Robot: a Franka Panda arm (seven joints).
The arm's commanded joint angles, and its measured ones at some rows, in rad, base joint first. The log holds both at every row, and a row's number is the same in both.
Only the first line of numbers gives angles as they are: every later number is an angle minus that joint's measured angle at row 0.
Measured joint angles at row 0: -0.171, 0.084, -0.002, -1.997, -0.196, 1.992, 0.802
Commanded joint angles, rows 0 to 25: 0.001, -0.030, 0.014, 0.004, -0.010, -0.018, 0.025; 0.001, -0.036, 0.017, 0.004, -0.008, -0.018, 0.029; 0.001, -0.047, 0.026, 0.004, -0.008, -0.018, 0.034; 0.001, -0.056, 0.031, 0.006, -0.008, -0.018, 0.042; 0.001, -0.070, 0.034, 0.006, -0.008, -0.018, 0.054; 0.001, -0.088, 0.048, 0.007, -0.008, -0.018, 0.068; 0.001, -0.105, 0.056, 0.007, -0.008, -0.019, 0.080; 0.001, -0.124, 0.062, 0.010, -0.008, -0.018, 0.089; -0.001, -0.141, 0.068, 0.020, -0.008, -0.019, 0.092; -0.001, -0.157, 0.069, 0.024, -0.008, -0.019, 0.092; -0.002, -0.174, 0.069, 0.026, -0.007, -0.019, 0.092; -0.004, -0.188, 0.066, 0.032, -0.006, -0.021, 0.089; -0.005, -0.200, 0.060, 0.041, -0.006, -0.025, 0.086; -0.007, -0.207, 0.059, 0.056, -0.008, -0.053, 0.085; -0.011, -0.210, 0.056, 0.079, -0.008, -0.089, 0.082; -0.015, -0.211, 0.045, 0.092, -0.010, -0.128, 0.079; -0.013, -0.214, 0.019, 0.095, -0.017, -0.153, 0.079; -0.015, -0.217, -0.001, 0.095, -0.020, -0.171, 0.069; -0.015, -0.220, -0.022, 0.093, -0.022, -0.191, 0.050; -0.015, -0.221, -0.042, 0.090, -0.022, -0.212, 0.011; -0.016, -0.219, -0.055, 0.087, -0.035, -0.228, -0.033; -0.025, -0.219, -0.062, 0.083, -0.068, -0.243, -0.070; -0.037, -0.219, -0.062, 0.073, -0.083, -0.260, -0.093; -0.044, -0.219, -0.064, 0.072, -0.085, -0.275, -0.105; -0.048, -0.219, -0.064, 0.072, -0.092, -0.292, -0.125; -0.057, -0.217, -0.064, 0.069, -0.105, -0.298, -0.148
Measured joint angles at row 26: -0.039, -0.217, -0.073, 0.071, -0.064, -0.256, -0.092
